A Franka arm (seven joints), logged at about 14 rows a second.
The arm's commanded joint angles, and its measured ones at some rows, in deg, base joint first. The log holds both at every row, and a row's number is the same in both.
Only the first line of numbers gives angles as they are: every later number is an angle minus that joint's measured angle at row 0.
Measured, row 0: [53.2, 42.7, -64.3, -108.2, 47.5, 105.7, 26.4]
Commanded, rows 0 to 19: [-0.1, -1.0, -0.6, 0.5, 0.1, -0.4, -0.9]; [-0.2, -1.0, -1.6, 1.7, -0.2, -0.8, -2.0]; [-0.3, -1.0, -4.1, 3.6, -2.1, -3.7, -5.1]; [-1.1, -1.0, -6.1, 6.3, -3.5, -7.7, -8.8]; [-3.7, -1.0, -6.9, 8.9, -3.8, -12.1, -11.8]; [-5.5, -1.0, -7.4, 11.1, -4.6, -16.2, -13.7]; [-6.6, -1.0, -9.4, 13.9, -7.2, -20.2, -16.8]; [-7.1, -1.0, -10.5, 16.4, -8.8, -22.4, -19.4]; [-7.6, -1.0, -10.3, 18.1, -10.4, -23.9, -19.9]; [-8.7, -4.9, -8.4, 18.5, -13.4, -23.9, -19.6]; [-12.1, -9.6, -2.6, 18.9, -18.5, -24.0, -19.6]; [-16.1, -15.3, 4.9, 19.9, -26.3, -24.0, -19.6]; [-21.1, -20.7, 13.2, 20.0, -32.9, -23.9, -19.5]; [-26.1, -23.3, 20.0, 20.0, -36.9, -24.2, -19.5]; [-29.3, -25.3, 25.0, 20.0, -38.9, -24.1, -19.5]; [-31.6, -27.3, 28.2, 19.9, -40.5, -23.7, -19.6]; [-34.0, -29.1, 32.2, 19.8, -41.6, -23.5, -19.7]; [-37.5, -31.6, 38.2, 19.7, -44.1, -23.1, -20.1]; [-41.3, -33.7, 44.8, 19.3, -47.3, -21.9, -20.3]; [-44.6, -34.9, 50.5, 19.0, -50.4, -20.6, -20.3]
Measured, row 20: [-38.3, -31.1, 39.5, 20.5, -45.1, -22.8, -20.5]
